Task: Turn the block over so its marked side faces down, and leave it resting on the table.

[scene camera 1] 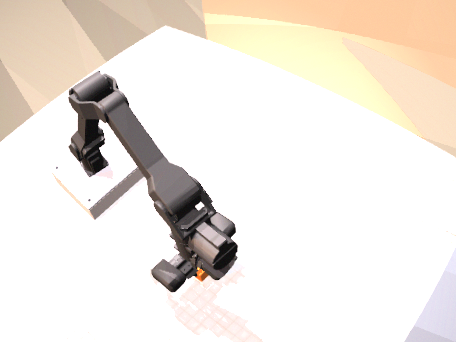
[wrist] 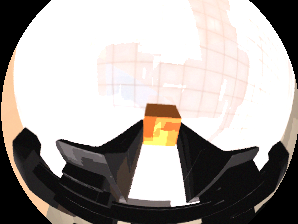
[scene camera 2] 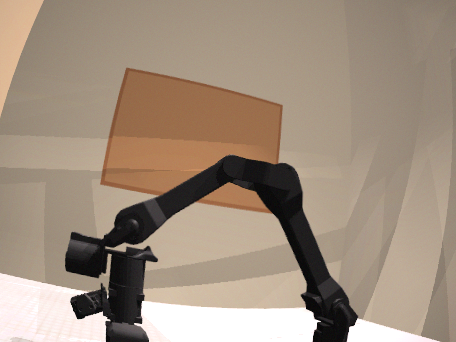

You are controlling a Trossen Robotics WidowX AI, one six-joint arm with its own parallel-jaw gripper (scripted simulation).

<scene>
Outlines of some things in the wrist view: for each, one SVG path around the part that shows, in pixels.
My gripper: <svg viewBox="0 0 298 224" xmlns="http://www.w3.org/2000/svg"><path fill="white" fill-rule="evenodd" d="M12 141L13 161L29 190L60 212L84 218L84 221L90 224L117 224L118 221L129 224L181 224L200 218L201 224L249 224L270 200L267 200L257 212L254 206L269 197L281 183L290 155L279 140L267 152L269 160L259 171L257 164L254 163L259 147L254 145L250 148L239 148L237 151L223 151L181 121L176 147L184 179L182 181L185 202L188 205L158 208L122 204L128 201L134 173L140 160L140 151L144 143L144 119L136 121L121 135L118 133L118 136L101 147L73 143L64 139L56 140L56 147L67 163L61 171L61 179L40 156L41 143L36 133L25 127Z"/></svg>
An orange block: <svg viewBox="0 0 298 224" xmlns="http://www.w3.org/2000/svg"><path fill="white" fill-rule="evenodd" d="M146 104L144 145L176 147L182 120L176 105Z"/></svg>
</scene>
